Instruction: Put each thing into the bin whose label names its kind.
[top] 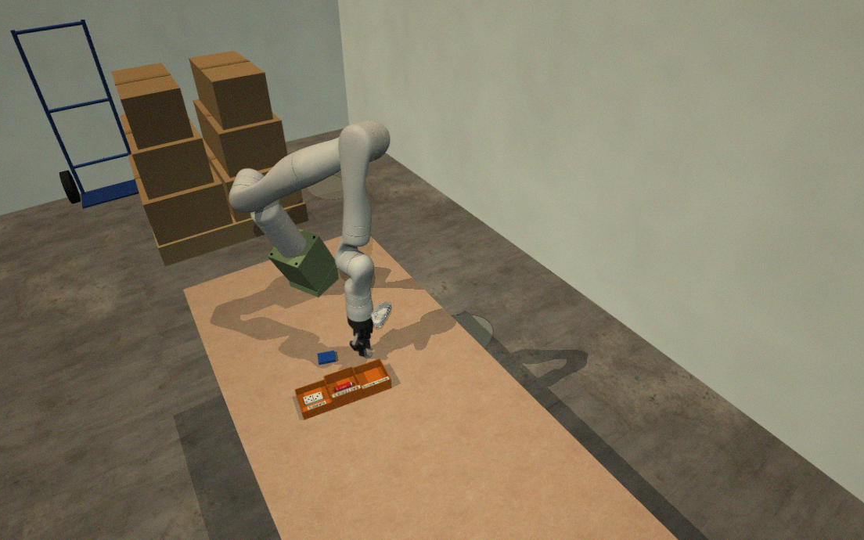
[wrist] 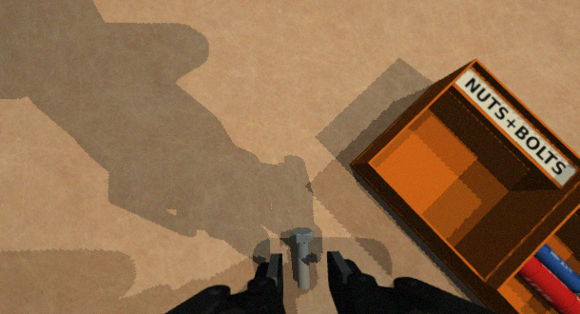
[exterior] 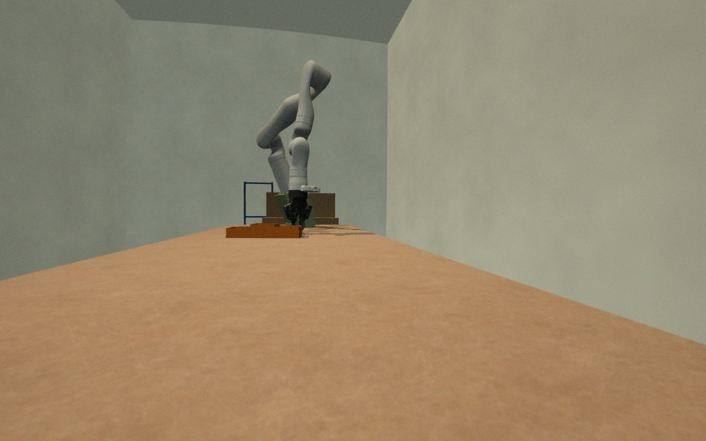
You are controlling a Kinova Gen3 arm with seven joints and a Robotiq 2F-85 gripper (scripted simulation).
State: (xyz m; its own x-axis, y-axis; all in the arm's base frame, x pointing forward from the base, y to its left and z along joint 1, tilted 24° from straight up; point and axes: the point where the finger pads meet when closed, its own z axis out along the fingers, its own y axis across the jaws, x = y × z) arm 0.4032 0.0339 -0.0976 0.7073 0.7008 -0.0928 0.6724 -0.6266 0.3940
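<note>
Now: hand 30 mm above the grey bolt, 10 mm to the right of it and 10 mm short of it. The rest, counted from my hand: joined orange bins: 110 mm to the right, 100 mm ahead, 10 mm below; red battery: 110 mm to the right, 90 mm ahead, 20 mm below; blue block: 110 mm to the right, 40 mm behind, 30 mm below.
</note>
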